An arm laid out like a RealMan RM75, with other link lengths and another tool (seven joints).
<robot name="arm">
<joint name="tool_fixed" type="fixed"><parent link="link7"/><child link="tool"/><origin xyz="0.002 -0.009 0.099" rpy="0 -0.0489 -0.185"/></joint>
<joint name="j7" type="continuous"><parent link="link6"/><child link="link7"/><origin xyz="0 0 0.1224"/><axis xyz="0 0 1"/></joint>
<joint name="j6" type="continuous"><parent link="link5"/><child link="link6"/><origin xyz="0 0 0"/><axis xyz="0 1 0"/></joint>
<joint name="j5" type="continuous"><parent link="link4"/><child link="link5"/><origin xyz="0 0 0.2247"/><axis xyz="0 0 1"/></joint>
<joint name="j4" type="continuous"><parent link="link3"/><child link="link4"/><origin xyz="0 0 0"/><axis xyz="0 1 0"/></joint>
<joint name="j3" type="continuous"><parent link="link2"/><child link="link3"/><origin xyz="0 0 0.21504"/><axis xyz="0 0 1"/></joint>
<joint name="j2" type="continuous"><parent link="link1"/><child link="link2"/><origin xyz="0 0 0"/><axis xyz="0 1 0"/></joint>
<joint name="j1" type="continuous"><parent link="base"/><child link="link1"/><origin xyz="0 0 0.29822"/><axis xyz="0 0 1"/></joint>
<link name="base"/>
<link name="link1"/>
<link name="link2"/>
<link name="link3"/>
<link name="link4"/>
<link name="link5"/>
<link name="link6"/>
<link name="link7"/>
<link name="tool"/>
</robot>
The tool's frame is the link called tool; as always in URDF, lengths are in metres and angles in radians. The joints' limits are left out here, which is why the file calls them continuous.
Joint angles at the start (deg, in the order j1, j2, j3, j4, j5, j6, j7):
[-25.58, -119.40, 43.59, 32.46, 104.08, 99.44, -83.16]
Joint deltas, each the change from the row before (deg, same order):
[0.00, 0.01, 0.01, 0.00, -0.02, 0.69, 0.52]
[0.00, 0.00, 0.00, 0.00, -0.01, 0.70, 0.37]
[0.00, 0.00, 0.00, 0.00, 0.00, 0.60, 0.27]
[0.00, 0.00, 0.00, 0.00, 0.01, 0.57, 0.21]
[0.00, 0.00, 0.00, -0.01, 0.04, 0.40, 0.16]
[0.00, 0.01, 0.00, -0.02, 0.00, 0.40, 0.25]
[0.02, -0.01, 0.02, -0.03, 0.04, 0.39, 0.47]
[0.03, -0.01, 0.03, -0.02, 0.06, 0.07, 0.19]
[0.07, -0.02, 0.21, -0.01, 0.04, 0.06, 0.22]
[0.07, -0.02, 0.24, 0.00, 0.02, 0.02, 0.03]
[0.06, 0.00, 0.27, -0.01, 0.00, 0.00, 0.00]
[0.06, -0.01, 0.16, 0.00, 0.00, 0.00, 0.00]
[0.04, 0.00, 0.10, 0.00, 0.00, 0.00, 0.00]
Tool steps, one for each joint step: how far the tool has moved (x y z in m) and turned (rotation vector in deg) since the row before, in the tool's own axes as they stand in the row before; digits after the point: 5 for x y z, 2 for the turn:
[-0.00003, 0.00268, 0.00005, -0.66, -0.04, 0.56]
[-0.00006, 0.00273, 0.00009, -0.68, -0.03, 0.41]
[-0.00007, 0.00233, 0.00008, -0.59, -0.03, 0.30]
[-0.00010, 0.00221, 0.00008, -0.56, -0.03, 0.24]
[-0.00022, 0.00155, 0.00008, -0.39, -0.05, 0.16]
[-0.00006, 0.00154, 0.00001, -0.39, -0.02, 0.25]
[-0.00039, 0.00160, 0.00013, -0.38, -0.05, 0.43]
[-0.00051, 0.00035, 0.00006, -0.07, -0.07, 0.13]
[-0.00109, 0.00059, 0.00036, -0.13, -0.19, 0.13]
[-0.00109, 0.00046, 0.00041, -0.11, -0.20, -0.05]
[-0.00105, 0.00039, 0.00039, -0.10, -0.21, -0.07]
[-0.00074, 0.00024, 0.00020, -0.05, -0.12, -0.06]
[-0.00046, 0.00013, 0.00008, -0.03, -0.08, -0.04]

